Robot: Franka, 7 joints.
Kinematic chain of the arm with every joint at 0, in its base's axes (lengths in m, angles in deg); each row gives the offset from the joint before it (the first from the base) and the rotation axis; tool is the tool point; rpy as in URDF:
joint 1: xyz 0 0 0.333 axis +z
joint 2: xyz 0 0 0 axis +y
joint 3: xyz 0 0 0.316 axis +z
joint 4: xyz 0.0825 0 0 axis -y
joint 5: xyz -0.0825 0 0.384 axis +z
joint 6: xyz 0 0 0 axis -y
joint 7: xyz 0.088 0 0 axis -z
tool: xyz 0 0 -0.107 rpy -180 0 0
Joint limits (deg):
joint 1: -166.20..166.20
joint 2: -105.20..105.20
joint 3: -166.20..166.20
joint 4: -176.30..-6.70
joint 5: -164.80..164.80
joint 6: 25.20..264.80
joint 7: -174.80..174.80
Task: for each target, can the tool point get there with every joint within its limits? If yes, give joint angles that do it. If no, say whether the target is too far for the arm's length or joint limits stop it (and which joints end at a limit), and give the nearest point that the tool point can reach.
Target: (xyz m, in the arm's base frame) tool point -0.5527 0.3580 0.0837
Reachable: yes | joints 19.77 -86.75 111.18 -89.17 -108.68 169.70 -24.97
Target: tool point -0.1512 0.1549 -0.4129
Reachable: no: joint limits stop it (at a limit: joint 2) | nearest point -0.1556 0.1595 -0.3573 | short by 0.056 m
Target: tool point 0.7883 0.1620 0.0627
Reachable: yes | joints 9.68 85.25 5.82 -37.53 107.00 143.63 130.96
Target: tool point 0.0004 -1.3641 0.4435
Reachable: no: too far | nearest point 0.0003 -0.8551 0.4023 | short by 0.511 m
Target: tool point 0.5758 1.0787 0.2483
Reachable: no: too far | nearest point 0.4030 0.7550 0.2737 | short by 0.368 m
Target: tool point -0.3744 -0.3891 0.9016
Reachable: yes | joints 17.51 -77.07 -21.84 -71.88 59.17 178.52 24.22
